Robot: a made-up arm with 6 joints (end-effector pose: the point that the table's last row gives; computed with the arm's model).
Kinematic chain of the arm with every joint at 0, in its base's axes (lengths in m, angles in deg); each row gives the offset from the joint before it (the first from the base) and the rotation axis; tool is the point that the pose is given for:
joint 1: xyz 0 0 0.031 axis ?
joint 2: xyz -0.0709 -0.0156 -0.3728 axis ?
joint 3: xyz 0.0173 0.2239 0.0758 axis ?
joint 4: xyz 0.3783 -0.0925 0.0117 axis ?
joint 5: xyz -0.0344 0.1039 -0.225 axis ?
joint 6: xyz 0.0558 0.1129 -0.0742 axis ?
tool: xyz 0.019 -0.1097 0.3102
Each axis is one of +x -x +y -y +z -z.
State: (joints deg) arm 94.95 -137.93 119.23 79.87 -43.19 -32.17
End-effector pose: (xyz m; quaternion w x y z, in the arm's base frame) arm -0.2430 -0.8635 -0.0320 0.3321 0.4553 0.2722 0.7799
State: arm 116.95 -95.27 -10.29 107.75 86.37 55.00
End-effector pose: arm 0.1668 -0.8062 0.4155 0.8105 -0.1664 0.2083 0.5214
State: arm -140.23 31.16 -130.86 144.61 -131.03 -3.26
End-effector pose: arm 0.5833 -0.0622 0.4948 0.0316 -0.4893 -0.2487 -0.8353
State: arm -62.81 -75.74 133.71 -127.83 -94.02 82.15
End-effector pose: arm 0.0928 0.3015 -0.1779 0.1917 -0.4070 0.7769 -0.4405
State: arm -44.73 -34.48 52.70 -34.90 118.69 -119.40
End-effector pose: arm -0.0140 0.5587 -0.3433 0.4318 -0.0475 -0.8908 -0.1334
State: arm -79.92 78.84 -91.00 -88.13 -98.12 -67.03
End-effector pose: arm 0.1051 0.3666 0.2481 0.5891 -0.5505 0.4864 -0.3366
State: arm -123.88 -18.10 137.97 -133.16 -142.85 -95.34
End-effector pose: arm -0.0213 0.5401 0.2564 0.0983 -0.9226 0.1916 0.3200
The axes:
joint 1: -x
joint 2: -y
joint 3: +x
joint 4: -y
joint 5: +x
joint 6: +z

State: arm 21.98 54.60 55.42 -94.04 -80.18 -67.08
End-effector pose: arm -0.2535 0.2342 -0.1078 0.8143 -0.4986 -0.2785 0.1038
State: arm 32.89 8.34 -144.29 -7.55 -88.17 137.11
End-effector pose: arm 0.3072 -0.2289 0.1234 0.1355 0.2121 -0.7018 0.6665
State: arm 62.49 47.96 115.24 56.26 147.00 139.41
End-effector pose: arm 0.5052 0.2336 -0.3194 0.5100 -0.3384 0.7754 0.1557
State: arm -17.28 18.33 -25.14 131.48 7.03 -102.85
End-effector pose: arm 0.3541 0.3355 -0.1423 0.2463 0.7068 -0.6451 -0.1537
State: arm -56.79 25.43 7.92 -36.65 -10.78 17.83
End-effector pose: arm 0.3171 0.2587 0.1977 0.8670 0.4466 -0.0081 0.2209
